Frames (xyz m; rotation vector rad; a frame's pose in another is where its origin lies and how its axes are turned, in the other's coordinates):
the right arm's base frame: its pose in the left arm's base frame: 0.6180 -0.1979 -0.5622 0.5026 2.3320 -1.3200
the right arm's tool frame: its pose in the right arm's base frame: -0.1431 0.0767 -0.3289 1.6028 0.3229 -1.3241
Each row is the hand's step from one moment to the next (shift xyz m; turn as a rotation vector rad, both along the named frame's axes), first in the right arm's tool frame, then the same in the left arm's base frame.
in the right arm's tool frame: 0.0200 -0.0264 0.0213 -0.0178 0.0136 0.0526
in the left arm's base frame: 0.0097 0.0165 0.0344 0.0074 -0.0467 0.0321
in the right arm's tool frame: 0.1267 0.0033 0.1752 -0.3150 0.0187 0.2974
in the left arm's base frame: -0.0631 -0.0184 0.2060 0.2237 -0.3588 0.0960
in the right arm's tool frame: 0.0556 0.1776 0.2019 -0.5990 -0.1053 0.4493
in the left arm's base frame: -0.1461 -0.1793 0.1480 0.5182 -0.5368 0.1227
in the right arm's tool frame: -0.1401 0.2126 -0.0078 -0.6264 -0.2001 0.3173
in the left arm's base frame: -0.0718 -0.2071 -0.1298 0.5918 -0.4269 0.0245
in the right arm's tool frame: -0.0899 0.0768 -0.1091 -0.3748 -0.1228 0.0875
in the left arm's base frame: -0.0133 -0.0422 -0.1547 0.3443 -0.1993 -0.0705
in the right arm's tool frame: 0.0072 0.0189 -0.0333 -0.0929 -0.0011 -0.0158
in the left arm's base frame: -0.0229 0.0107 -0.0296 0.0587 -0.0470 -0.0568
